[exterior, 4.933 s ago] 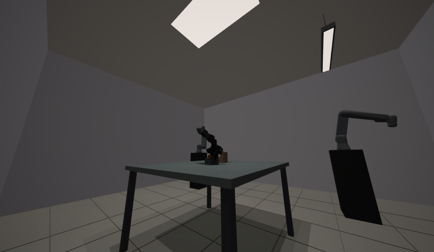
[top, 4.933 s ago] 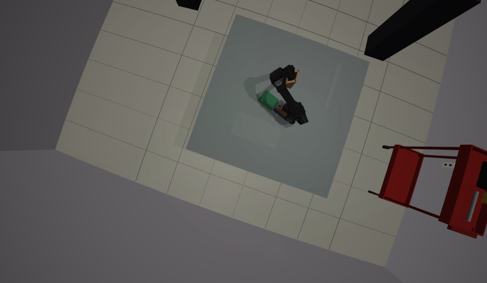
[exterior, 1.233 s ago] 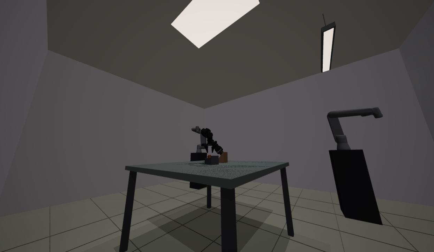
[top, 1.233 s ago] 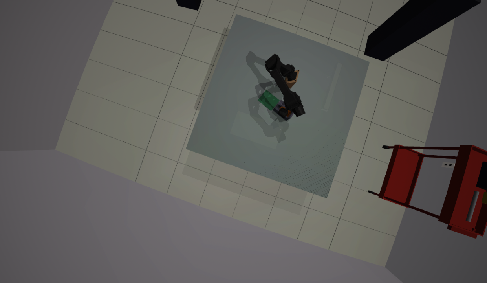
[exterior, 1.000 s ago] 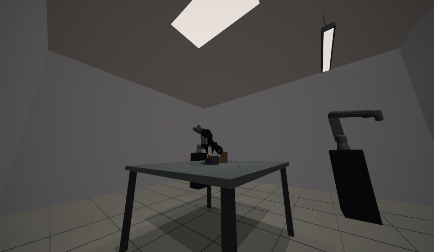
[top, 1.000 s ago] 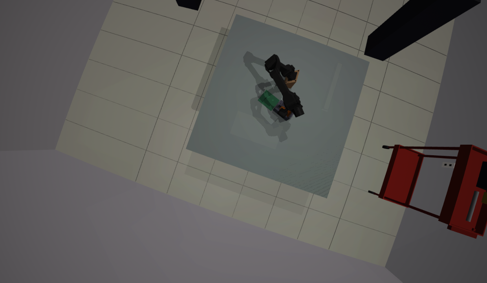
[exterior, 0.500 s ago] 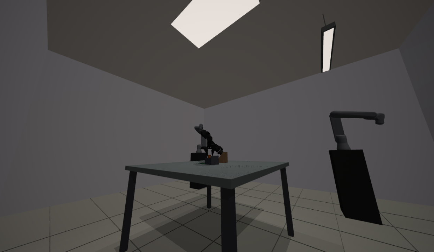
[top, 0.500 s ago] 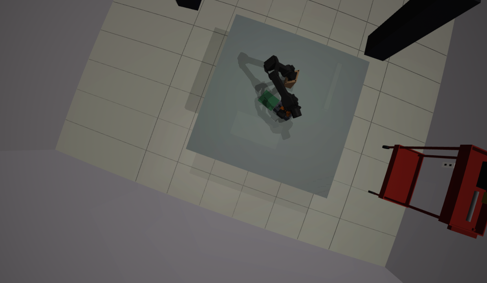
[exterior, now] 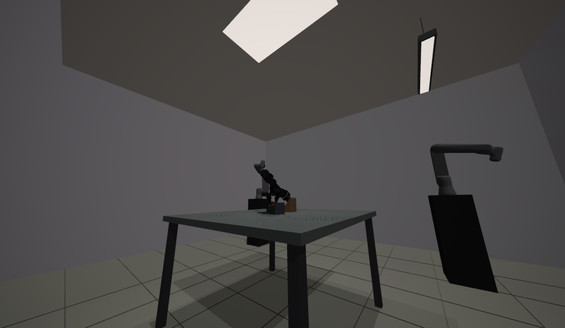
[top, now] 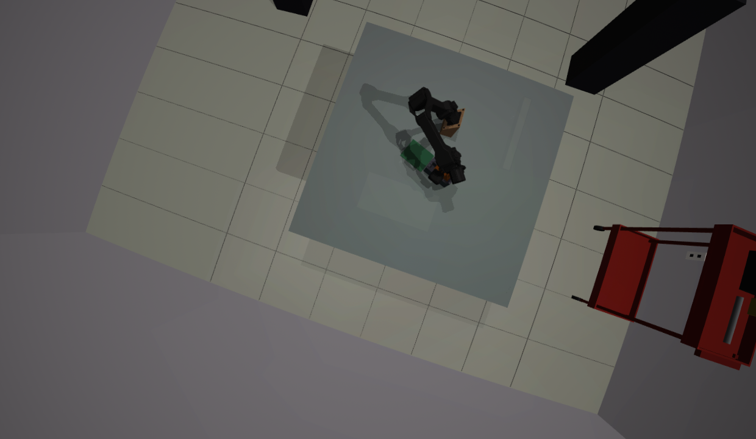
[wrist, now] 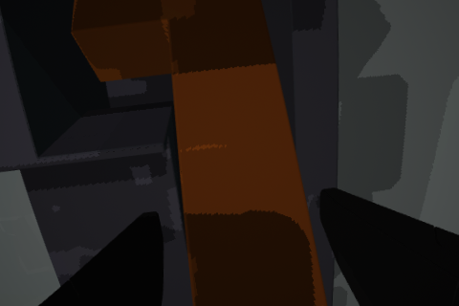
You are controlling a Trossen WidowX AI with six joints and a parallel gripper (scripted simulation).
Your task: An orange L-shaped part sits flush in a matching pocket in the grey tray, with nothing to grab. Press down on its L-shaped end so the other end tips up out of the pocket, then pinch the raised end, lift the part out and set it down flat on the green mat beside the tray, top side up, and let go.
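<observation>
Right now my gripper tip is 7 cm past the green mat, 13 cm to the left of it and 8 cm above it. The rest, counted from my gripper tip: orange L-shaped part 4 cm to the left, 3 cm below.
</observation>
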